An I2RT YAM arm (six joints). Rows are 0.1 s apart.
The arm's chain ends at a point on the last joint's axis. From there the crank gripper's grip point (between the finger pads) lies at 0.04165 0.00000 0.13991 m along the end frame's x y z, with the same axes.
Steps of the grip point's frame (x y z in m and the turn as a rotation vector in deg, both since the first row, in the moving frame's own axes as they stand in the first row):
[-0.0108 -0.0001 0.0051 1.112 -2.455 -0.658]
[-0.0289 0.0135 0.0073 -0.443 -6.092 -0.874]
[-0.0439 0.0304 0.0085 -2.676 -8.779 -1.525]
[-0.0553 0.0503 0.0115 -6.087 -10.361 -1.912]
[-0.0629 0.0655 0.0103 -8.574 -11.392 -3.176]
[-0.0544 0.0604 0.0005 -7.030 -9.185 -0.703]
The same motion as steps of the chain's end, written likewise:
[-0.0048 0.0031 0.0035 1.112 -2.455 -0.658]
[-0.0138 0.0129 0.0037 -0.443 -6.092 -0.874]
[-0.0221 0.0246 0.0039 -2.676 -8.779 -1.525]
[-0.0297 0.0361 0.0070 -6.087 -10.361 -1.912]
[-0.0351 0.0457 0.0062 -8.574 -11.392 -3.176]
[-0.0317 0.0433 -0.0033 -7.030 -9.185 -0.703]

